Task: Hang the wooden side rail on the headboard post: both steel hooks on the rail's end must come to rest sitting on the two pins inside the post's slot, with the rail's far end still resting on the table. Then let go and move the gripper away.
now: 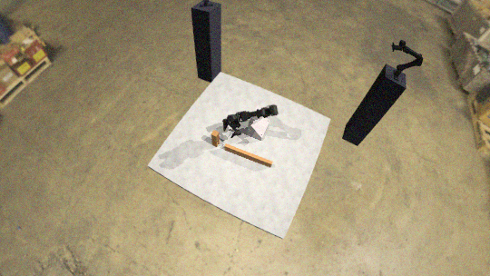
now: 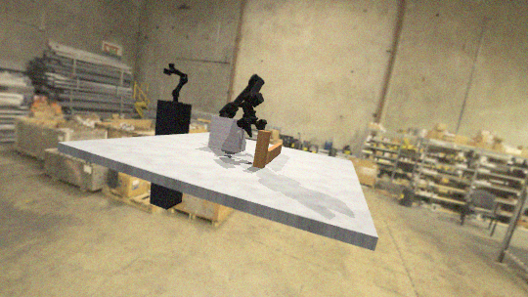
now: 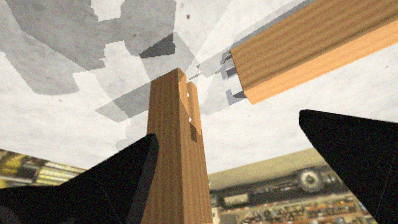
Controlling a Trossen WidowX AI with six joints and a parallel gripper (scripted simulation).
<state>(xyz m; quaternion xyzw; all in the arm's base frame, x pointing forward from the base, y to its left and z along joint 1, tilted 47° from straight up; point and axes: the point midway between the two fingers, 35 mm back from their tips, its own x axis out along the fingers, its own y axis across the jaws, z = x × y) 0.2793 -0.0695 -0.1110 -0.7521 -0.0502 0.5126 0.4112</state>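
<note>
Now: gripper tip 60 mm short of the wooden headboard post, 80 mm to the left of it and 50 mm above it.
</note>
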